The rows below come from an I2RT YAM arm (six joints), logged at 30 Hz.
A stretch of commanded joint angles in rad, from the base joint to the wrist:
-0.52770 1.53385 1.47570 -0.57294 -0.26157 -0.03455
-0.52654 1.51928 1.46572 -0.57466 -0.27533 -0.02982
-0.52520 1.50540 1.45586 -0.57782 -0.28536 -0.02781
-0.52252 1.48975 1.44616 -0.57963 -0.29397 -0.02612
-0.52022 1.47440 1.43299 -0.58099 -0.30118 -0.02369
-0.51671 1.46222 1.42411 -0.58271 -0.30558 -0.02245
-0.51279 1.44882 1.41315 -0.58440 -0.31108 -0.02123
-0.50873 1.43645 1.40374 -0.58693 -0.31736 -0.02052
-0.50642 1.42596 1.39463 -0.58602 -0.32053 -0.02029
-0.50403 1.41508 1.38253 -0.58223 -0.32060 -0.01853
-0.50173 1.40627 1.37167 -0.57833 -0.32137 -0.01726
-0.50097 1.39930 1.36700 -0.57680 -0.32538 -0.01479
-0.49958 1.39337 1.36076 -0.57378 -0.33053 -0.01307
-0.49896 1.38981 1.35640 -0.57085 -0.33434 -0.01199
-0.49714 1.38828 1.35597 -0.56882 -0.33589 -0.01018
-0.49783 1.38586 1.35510 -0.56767 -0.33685 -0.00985
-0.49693 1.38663 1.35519 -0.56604 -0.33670 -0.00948
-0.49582 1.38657 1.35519 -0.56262 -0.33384 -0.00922
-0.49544 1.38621 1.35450 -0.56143 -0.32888 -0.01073
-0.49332 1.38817 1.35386 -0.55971 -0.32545 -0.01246
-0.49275 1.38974 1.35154 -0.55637 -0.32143 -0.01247
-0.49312 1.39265 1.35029 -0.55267 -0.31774 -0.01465
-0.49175 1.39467 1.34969 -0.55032 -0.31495 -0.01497
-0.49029 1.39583 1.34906 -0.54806 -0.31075 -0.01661
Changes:
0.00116 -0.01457 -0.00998 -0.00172 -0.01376 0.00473
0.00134 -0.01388 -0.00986 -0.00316 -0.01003 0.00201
0.00268 -0.01565 -0.00970 -0.00181 -0.00861 0.00169
0.00230 -0.01535 -0.01317 -0.00136 -0.00721 0.00243
0.00351 -0.01218 -0.00888 -0.00172 -0.00440 0.00124
0.00392 -0.01340 -0.01096 -0.00169 -0.00550 0.00122
0.00406 -0.01237 -0.00941 -0.00253 -0.00628 0.00071
0.00231 -0.01049 -0.00911 0.00091 -0.00317 0.00023
0.00239 -0.01088 -0.01210 0.00379 -0.00007 0.00176
0.00230 -0.00881 -0.01086 0.00390 -0.00077 0.00127
0.00076 -0.00697 -0.00467 0.00153 -0.00401 0.00247
0.00139 -0.00593 -0.00624 0.00302 -0.00515 0.00172
0.00062 -0.00356 -0.00436 0.00293 -0.00381 0.00108
0.00182 -0.00153 -0.00043 0.00203 -0.00155 0.00181
-0.00069 -0.00242 -0.00087 0.00115 -0.00096 0.00033
0.00090 0.00077 0.00009 0.00163 0.00015 0.00037
0.00111 -0.00006 0.00000 0.00342 0.00286 0.00026
0.00038 -0.00036 -0.00069 0.00119 0.00496 -0.00151
0.00212 0.00196 -0.00064 0.00172 0.00343 -0.00173
0.00057 0.00157 -0.00232 0.00334 0.00402 -0.00001
-0.00037 0.00291 -0.00125 0.00370 0.00369 -0.00218
0.00137 0.00202 -0.00060 0.00235 0.00279 -0.00032
0.00146 0.00116 -0.00063 0.00226 0.00420 -0.00164

